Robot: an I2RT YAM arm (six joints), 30 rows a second.
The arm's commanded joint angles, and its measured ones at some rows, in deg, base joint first. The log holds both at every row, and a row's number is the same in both.
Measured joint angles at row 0:
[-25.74 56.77 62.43 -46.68 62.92 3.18]
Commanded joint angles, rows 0 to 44:
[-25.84 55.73 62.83 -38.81 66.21 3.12]
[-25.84 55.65 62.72 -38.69 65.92 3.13]
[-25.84 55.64 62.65 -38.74 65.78 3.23]
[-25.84 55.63 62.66 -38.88 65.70 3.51]
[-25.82 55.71 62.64 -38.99 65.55 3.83]
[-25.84 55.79 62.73 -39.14 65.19 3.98]
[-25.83 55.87 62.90 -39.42 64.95 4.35]
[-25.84 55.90 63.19 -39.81 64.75 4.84]
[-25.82 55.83 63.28 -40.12 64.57 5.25]
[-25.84 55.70 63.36 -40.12 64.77 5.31]
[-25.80 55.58 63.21 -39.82 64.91 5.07]
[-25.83 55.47 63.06 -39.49 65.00 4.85]
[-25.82 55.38 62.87 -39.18 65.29 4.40]
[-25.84 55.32 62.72 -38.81 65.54 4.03]
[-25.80 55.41 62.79 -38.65 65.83 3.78]
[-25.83 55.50 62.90 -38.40 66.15 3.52]
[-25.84 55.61 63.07 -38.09 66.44 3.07]
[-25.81 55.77 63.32 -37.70 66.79 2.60]
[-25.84 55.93 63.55 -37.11 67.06 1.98]
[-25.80 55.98 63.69 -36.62 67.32 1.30]
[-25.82 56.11 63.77 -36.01 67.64 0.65]
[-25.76 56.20 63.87 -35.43 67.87 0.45]
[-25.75 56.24 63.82 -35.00 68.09 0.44]
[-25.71 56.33 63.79 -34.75 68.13 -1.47]
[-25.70 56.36 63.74 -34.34 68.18 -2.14]
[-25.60 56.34 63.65 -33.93 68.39 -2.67]
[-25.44 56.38 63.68 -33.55 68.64 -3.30]
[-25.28 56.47 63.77 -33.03 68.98 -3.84]
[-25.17 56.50 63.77 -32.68 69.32 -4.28]
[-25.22 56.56 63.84 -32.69 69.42 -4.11]
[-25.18 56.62 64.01 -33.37 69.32 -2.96]
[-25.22 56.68 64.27 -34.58 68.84 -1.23]
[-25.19 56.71 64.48 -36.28 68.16 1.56]
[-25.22 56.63 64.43 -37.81 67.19 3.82]
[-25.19 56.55 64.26 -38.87 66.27 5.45]
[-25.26 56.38 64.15 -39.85 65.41 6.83]
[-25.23 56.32 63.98 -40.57 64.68 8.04]
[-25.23 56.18 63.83 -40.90 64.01 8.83]
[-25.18 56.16 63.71 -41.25 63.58 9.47]
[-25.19 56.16 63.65 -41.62 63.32 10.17]
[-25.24 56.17 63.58 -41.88 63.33 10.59]
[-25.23 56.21 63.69 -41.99 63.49 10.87]
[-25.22 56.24 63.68 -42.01 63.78 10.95]
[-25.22 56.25 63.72 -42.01 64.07 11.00]
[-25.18 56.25 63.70 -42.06 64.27 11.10]
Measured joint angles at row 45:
[-25.12 56.21 62.02 -49.21 64.42 6.92]
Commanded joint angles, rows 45 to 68:
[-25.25 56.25 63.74 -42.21 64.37 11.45]
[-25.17 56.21 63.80 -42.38 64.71 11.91]
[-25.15 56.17 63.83 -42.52 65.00 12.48]
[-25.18 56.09 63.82 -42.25 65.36 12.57]
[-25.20 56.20 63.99 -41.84 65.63 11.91]
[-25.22 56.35 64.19 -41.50 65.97 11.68]
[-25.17 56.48 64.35 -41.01 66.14 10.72]
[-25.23 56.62 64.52 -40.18 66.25 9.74]
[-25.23 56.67 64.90 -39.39 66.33 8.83]
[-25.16 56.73 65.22 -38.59 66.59 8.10]
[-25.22 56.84 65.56 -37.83 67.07 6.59]
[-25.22 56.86 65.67 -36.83 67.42 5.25]
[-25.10 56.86 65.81 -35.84 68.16 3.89]
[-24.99 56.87 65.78 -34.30 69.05 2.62]
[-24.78 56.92 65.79 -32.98 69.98 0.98]
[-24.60 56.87 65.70 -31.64 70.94 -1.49]
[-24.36 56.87 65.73 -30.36 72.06 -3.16]
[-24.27 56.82 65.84 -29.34 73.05 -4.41]
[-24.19 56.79 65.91 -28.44 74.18 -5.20]
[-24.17 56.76 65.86 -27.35 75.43 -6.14]
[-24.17 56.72 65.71 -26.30 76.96 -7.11]
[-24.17 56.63 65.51 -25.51 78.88 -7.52]
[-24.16 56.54 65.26 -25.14 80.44 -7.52]
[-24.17 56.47 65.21 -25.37 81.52 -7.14]
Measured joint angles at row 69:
[-23.35 56.88 62.04 -42.76 67.07 -2.48]
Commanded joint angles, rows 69 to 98:
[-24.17 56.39 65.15 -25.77 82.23 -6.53]
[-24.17 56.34 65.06 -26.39 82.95 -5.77]
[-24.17 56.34 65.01 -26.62 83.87 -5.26]
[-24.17 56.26 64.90 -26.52 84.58 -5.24]
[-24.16 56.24 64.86 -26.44 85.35 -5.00]
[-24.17 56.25 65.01 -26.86 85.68 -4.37]
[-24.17 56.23 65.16 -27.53 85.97 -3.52]
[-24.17 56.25 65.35 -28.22 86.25 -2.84]
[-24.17 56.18 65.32 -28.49 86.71 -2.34]
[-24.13 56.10 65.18 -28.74 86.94 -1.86]
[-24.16 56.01 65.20 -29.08 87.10 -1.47]
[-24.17 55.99 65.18 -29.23 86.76 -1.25]
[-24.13 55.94 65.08 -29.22 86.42 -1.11]
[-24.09 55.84 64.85 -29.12 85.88 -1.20]
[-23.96 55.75 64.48 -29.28 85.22 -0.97]
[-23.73 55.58 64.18 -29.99 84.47 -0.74]
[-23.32 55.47 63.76 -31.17 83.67 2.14]
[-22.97 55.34 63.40 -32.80 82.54 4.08]
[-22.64 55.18 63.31 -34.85 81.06 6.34]
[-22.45 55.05 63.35 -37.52 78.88 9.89]
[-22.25 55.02 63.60 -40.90 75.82 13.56]
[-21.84 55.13 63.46 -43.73 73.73 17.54]
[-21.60 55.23 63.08 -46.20 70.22 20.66]
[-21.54 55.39 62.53 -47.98 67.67 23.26]
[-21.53 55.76 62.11 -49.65 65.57 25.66]
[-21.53 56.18 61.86 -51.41 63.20 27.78]
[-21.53 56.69 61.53 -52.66 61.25 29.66]
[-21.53 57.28 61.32 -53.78 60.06 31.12]
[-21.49 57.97 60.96 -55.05 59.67 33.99]
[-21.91 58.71 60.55 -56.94 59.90 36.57]
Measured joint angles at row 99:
[-21.78 56.84 61.58 -48.49 65.76 23.22]
